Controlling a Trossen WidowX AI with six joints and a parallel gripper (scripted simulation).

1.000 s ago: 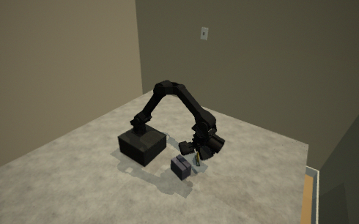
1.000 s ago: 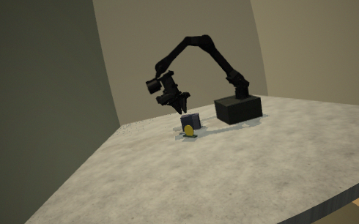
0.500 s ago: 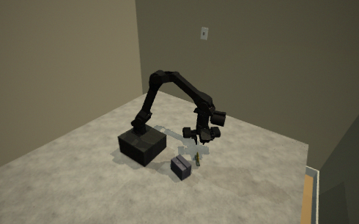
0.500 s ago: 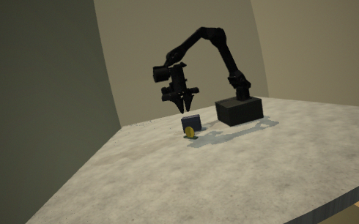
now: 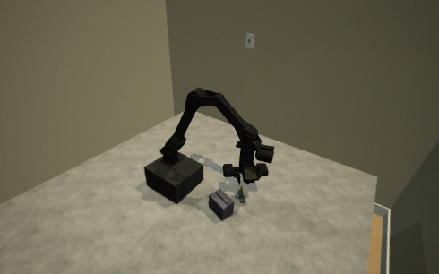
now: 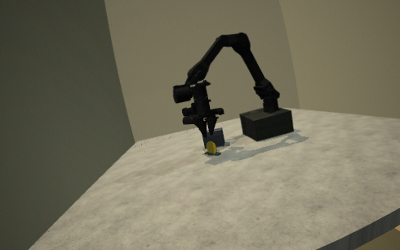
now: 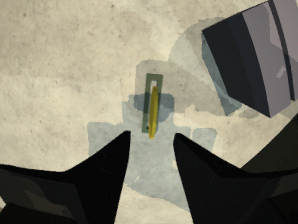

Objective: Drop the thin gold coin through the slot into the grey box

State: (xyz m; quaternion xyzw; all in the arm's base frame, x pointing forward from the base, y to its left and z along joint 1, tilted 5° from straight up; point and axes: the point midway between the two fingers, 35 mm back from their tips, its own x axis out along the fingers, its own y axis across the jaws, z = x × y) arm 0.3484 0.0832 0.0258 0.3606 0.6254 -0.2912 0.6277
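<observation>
Right now the gold coin is 50 mm below my gripper tip.
</observation>
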